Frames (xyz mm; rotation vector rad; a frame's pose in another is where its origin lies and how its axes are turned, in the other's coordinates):
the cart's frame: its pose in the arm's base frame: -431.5 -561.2 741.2 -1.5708 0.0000 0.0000
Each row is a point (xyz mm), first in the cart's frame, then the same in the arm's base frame.
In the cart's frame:
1: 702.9 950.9 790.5
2: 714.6 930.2 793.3
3: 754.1 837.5 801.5
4: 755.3 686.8 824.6
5: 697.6 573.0 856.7
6: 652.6 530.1 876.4
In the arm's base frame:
1: 271.4 229.3 -209.7
2: 283.1 232.1 -189.0
3: 322.6 240.3 -96.3
4: 323.8 263.4 54.4
5: 266.1 295.5 168.2
6: 221.1 315.2 211.1

